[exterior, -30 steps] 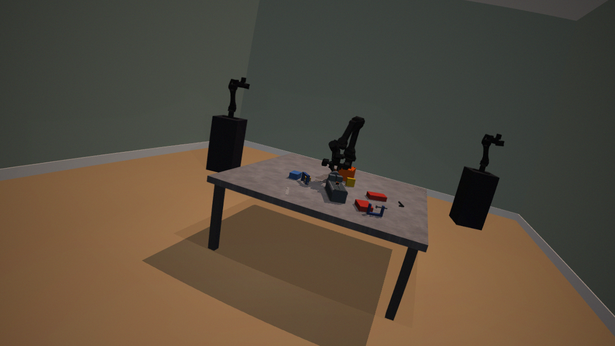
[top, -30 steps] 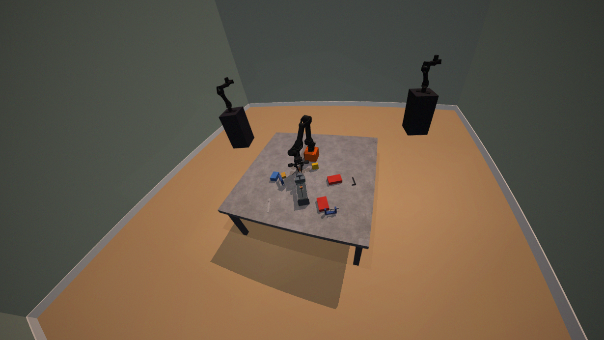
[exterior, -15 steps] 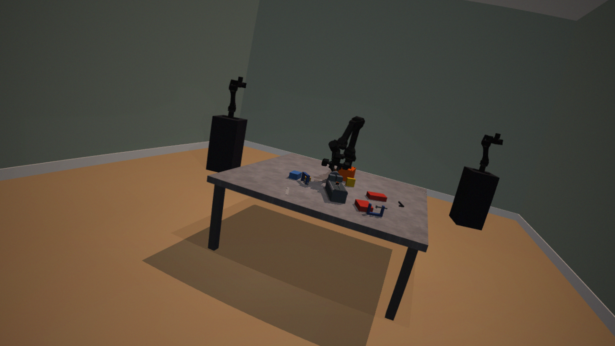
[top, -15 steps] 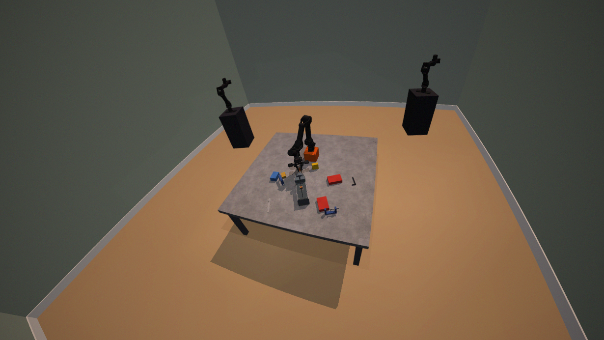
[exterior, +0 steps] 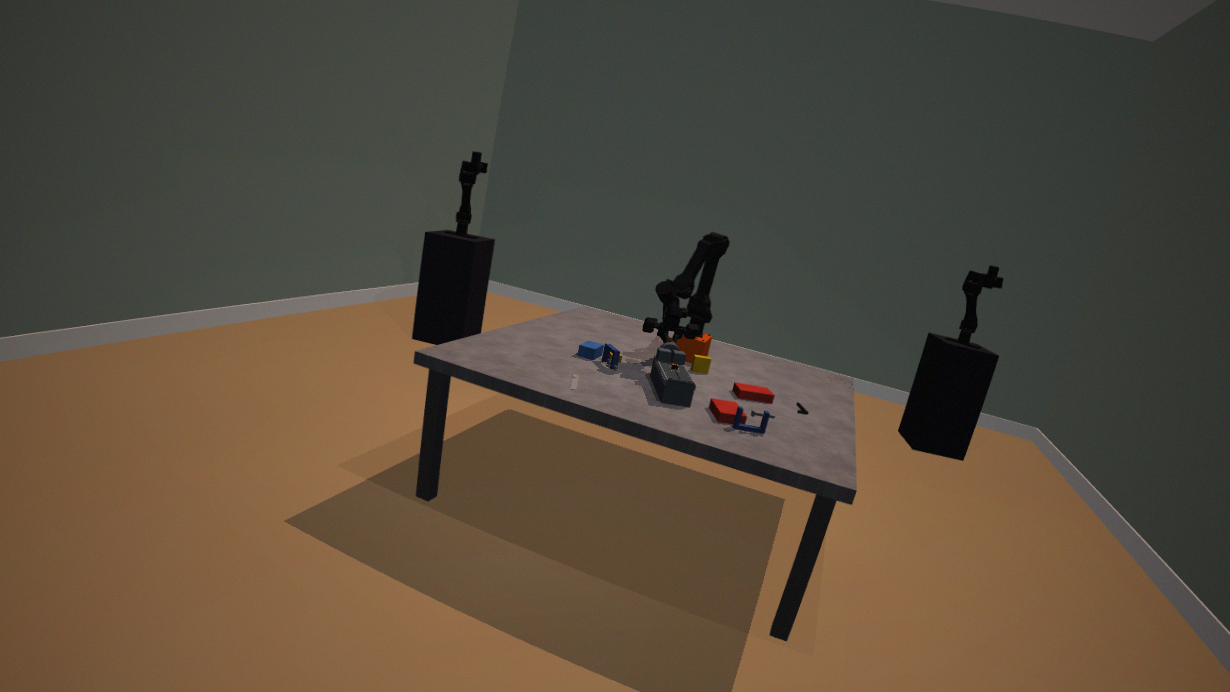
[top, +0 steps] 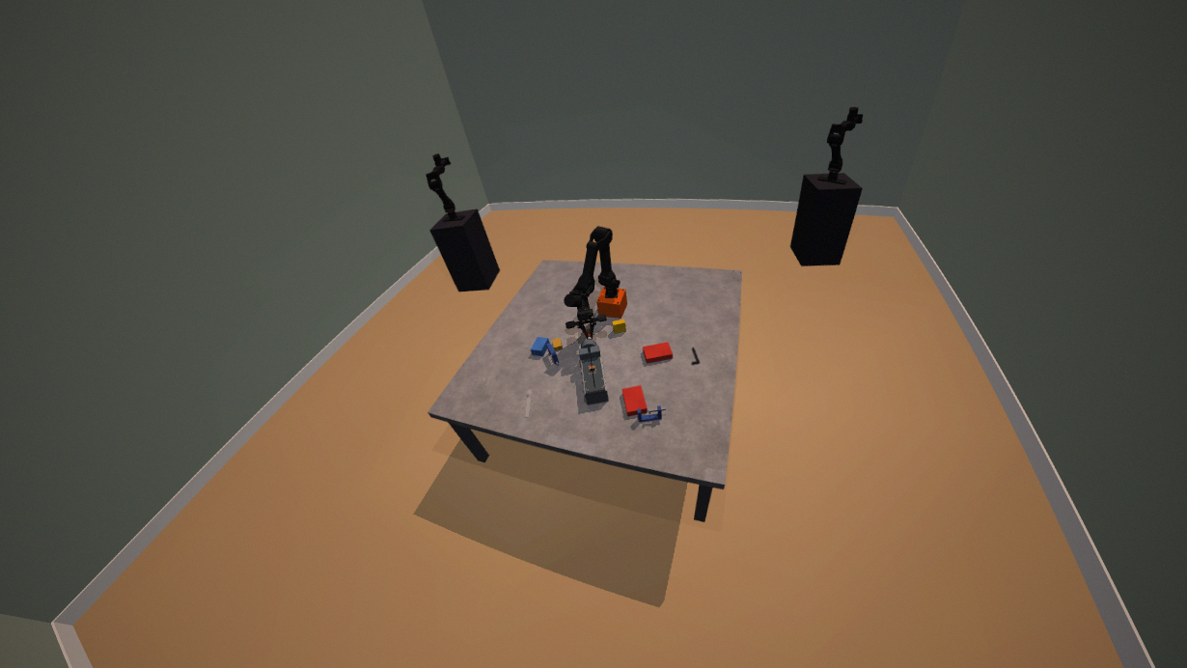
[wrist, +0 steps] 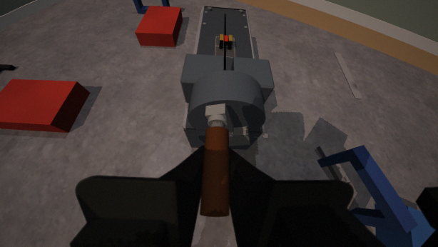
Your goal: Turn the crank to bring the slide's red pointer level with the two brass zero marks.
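Right now my gripper tip is 160 mm short of the red pointer, 30 mm to the right of it and 10 mm above it. The rest, counted from my gripper tip: yellow cube (160 mm behind, 120 mm to the left, 70 mm below); then blue block (270 mm to the right, 70 mm below, 40 mm behind); then brown crank handle (20 mm behind, 20 mm above).
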